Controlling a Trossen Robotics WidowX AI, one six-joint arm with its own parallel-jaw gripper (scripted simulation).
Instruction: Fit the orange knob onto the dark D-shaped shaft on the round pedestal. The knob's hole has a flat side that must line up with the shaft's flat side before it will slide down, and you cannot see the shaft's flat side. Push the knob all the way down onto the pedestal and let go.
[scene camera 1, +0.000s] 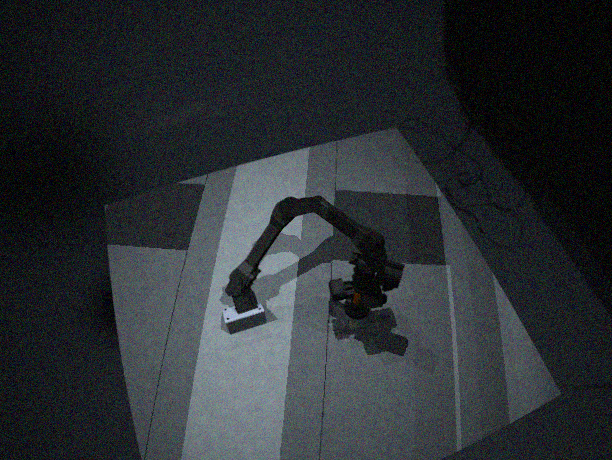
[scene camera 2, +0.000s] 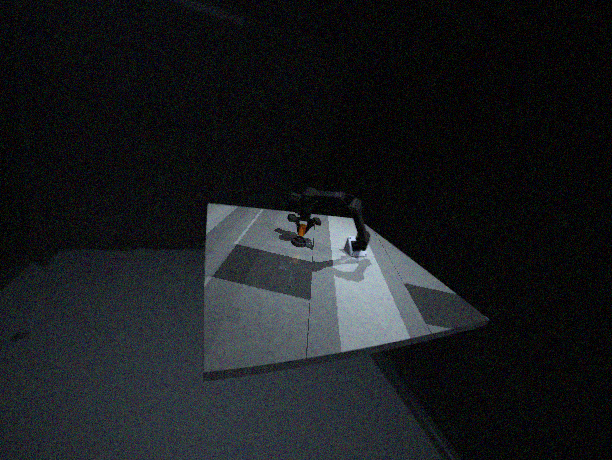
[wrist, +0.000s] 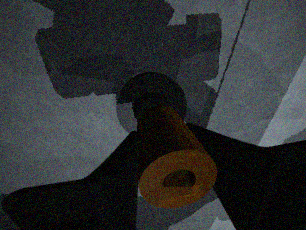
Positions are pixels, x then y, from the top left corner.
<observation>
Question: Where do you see a dark round pedestal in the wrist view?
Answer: At 149, 89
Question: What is the gripper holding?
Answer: An orange knob.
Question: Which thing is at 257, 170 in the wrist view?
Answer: The gripper.
</observation>
